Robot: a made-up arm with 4 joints. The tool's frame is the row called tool.
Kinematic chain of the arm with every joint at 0, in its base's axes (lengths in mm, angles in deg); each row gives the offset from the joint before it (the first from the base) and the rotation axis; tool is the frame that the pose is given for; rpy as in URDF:
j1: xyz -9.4 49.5 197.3 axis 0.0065 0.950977 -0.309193
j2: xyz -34.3 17 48.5 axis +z
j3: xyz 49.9 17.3 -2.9 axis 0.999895 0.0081 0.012
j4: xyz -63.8 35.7 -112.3 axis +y
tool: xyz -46.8 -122.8 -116.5 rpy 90 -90 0
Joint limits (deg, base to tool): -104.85..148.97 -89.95..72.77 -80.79..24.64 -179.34..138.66
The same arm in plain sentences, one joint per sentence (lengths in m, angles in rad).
The arm has four revolute joints in a row. What follows holds with every joint at zero, and every direction is one of the base frame's.
Joint 1 is mounted 0.0094 m along -x and 0.0495 m along +y and 0.1973 m along +z from the base frame's origin and rotates about the direction (0.0065, 0.950977, -0.309193), from -1.83 to 2.6 rad.
Joint 2 is mounted 0.0343 m along -x and 0.017 m along +y and 0.0485 m along +z from joint 1 and rotates about +z, from -1.5699 to 1.2701 rad.
Joint 3 is mounted 0.0499 m along +x and 0.0173 m along +y and 0.0029 m along -z from joint 2 and rotates about the direction (0.999895, 0.0081, 0.012), from -1.4101 to 0.43 rad.
Joint 4 is mounted 0.0638 m along -x and 0.0357 m along +y and 0.1123 m along -z from joint 3 and rotates about +y, from -3.1301 to 2.4201 rad.
The tool frame, which is the frame that the pose is given for, is mounted 0.0468 m along -x and 0.1228 m along -y and 0.1165 m along -z from joint 4; its axes are the base frame's turned by roll 1.5708, pitch -1.5708 and yaw 0 rad (as in URDF: about the fixed x, then y, then z).

